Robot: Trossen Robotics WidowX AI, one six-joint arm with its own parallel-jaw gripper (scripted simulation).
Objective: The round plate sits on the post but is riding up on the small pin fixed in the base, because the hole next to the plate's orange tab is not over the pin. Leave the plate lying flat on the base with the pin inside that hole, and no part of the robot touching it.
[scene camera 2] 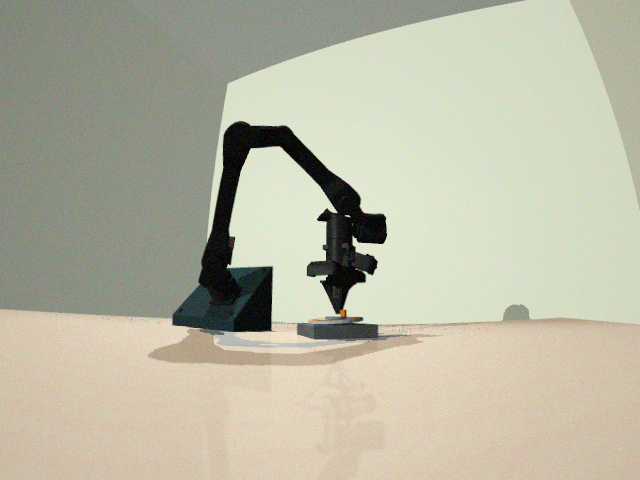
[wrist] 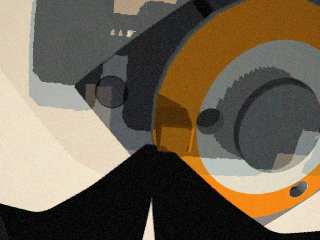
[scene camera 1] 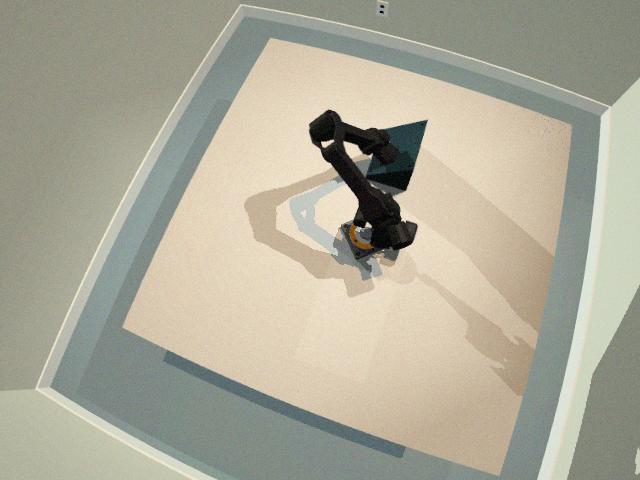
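Scene camera 2: my gripper (scene camera 2: 338, 314), a base (scene camera 2: 347, 330). Wrist view: gripper (wrist: 155, 156), base (wrist: 120, 91).
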